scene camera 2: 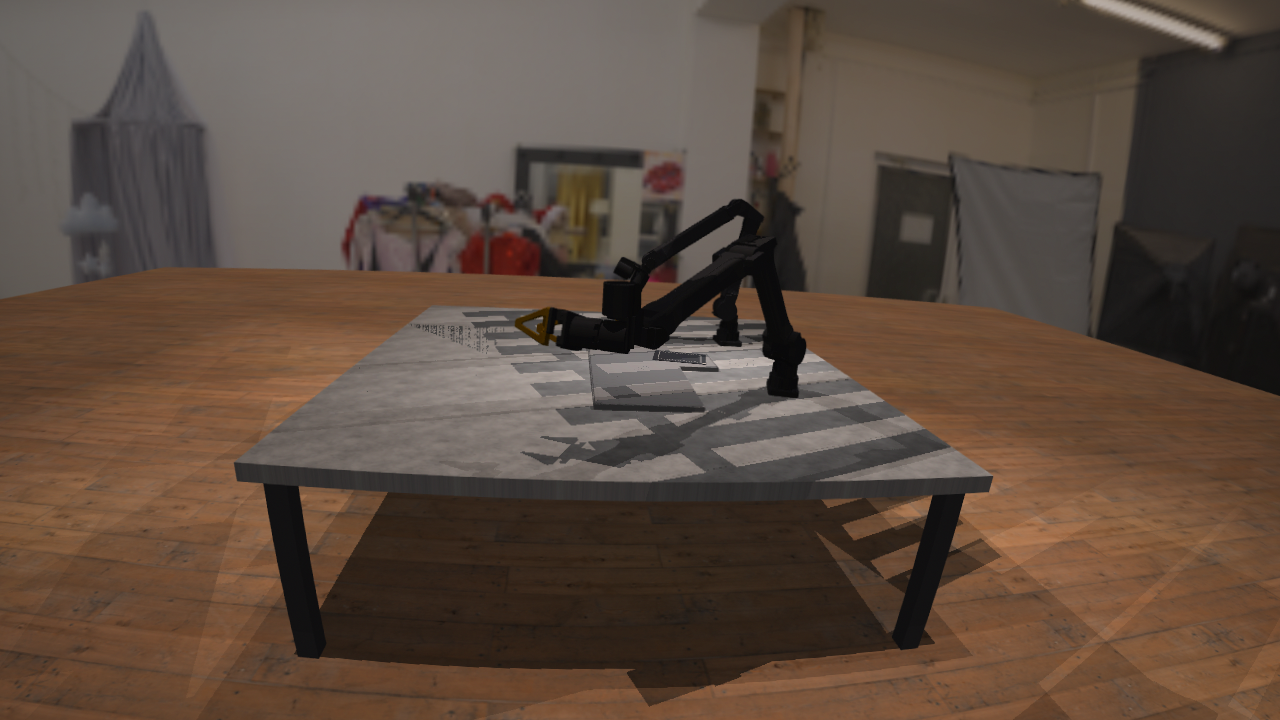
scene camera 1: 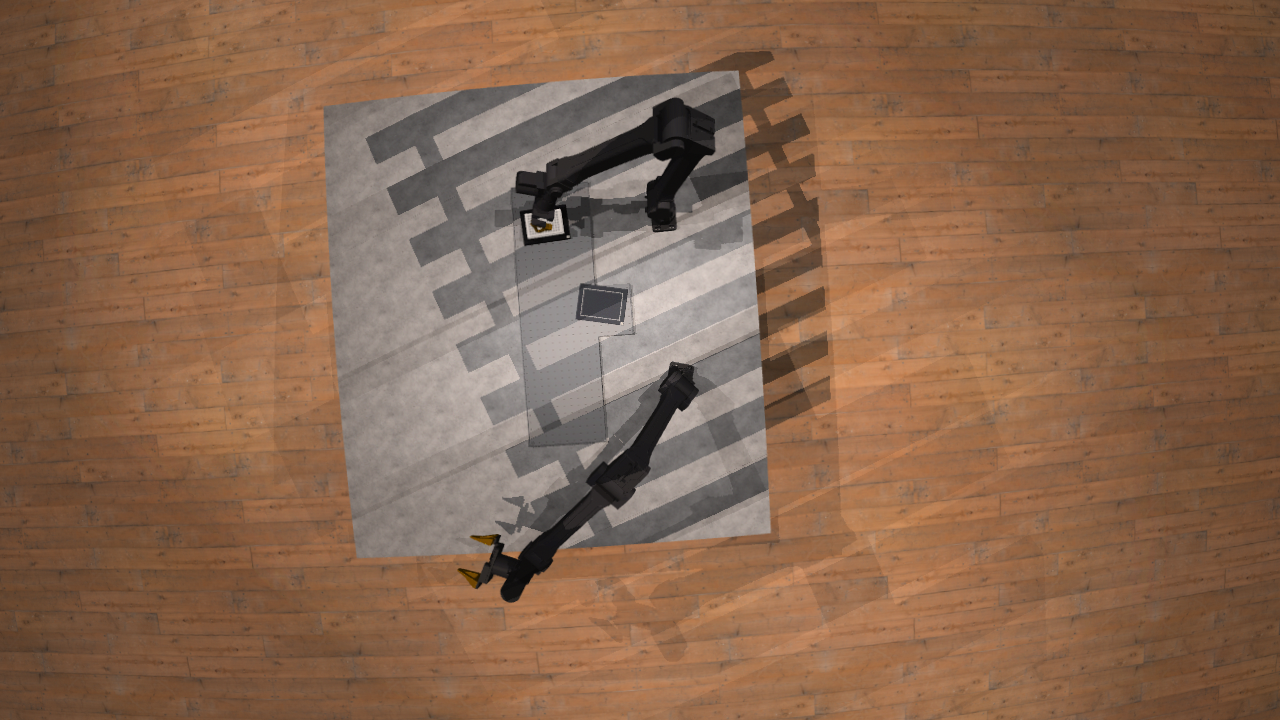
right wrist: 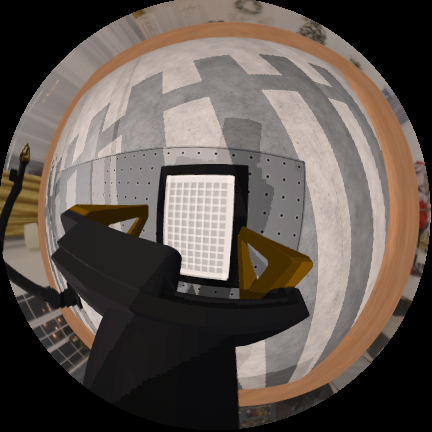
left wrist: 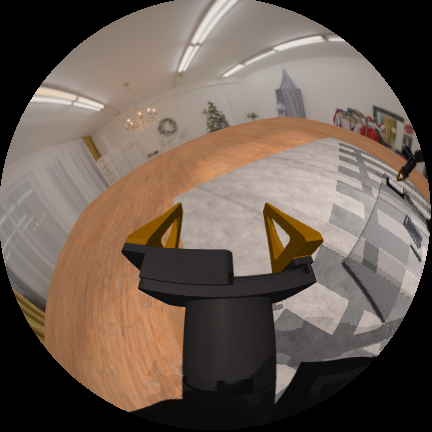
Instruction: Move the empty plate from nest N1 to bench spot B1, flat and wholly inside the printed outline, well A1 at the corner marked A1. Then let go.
Scene:
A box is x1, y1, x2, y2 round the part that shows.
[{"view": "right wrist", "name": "my right gripper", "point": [192, 221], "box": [50, 204, 312, 429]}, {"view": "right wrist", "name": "white well plate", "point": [197, 219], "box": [163, 174, 233, 279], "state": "on a black nest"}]

